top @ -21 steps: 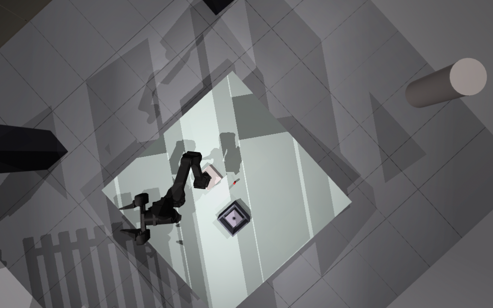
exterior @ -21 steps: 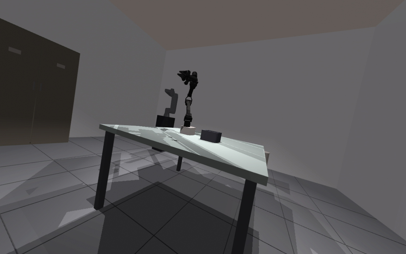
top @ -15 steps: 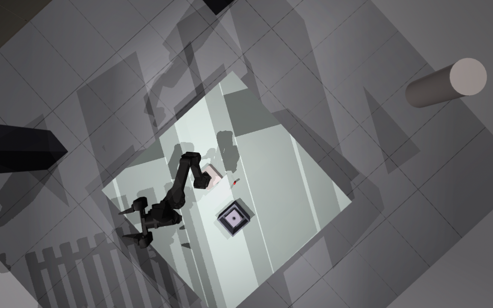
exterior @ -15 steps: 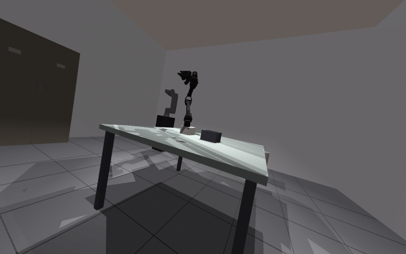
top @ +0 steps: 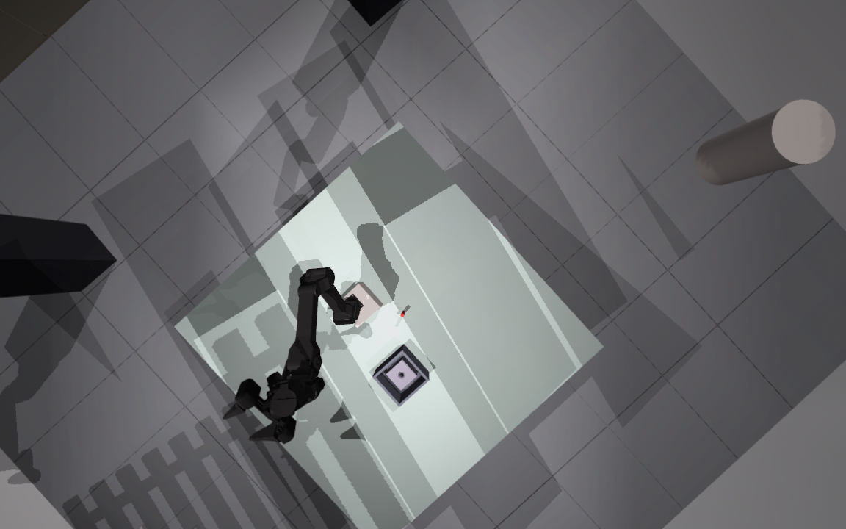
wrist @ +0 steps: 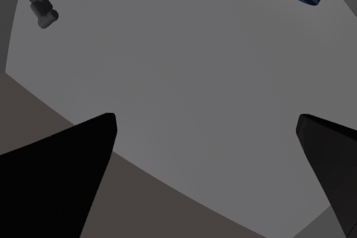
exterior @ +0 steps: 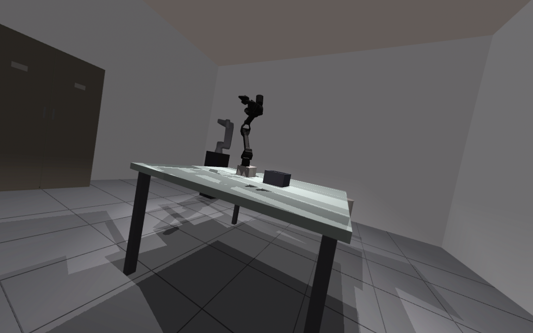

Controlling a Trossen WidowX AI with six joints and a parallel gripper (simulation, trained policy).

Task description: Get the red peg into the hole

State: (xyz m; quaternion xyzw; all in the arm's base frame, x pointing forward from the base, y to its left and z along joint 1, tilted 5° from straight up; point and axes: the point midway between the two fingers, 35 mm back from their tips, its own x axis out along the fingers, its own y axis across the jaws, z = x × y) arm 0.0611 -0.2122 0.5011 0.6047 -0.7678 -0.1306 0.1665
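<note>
My gripper tip is 530 mm above the red peg, 410 mm to the right of it and 90 mm short of it. Round my gripper tip: dark box (540 mm below, 280 mm ahead, 240 mm to the left); grey plate (520 mm below, 280 mm ahead, 240 mm to the left).
</note>
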